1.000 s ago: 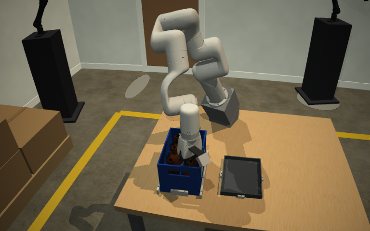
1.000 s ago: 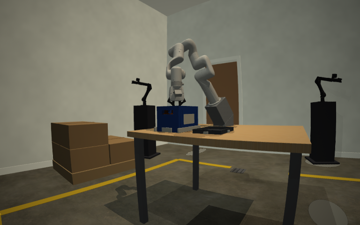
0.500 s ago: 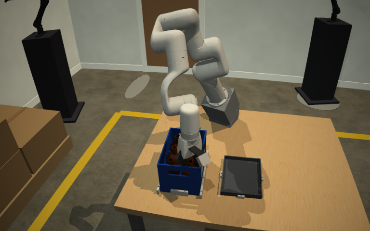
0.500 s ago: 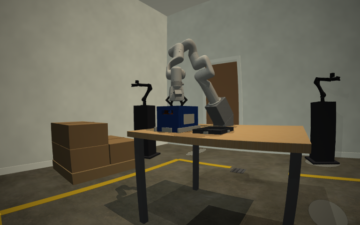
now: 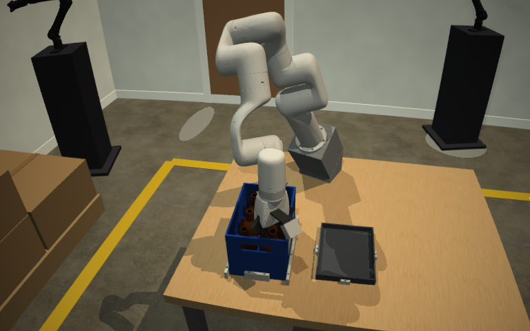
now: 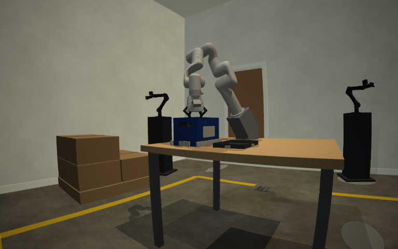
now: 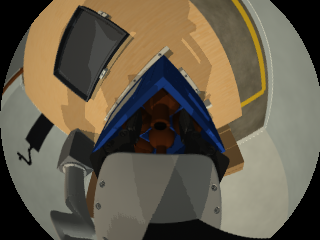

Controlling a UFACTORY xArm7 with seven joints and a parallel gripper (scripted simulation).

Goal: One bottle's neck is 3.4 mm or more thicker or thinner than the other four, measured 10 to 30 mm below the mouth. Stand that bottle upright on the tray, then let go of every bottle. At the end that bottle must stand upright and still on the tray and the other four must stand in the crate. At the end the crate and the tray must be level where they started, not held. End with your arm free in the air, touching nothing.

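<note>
Now: the brown bottle 190 mm behind my hand, 50 mm to the right of it and 70 mm below it. Also, from my hand: glass bottle 100 mm behind, 70 mm to the right, 70 mm below; dark tray 40 mm behind, 250 mm to the left, 150 mm below; blue crate 90 mm behind, 20 mm to the right, 70 mm below.
</note>
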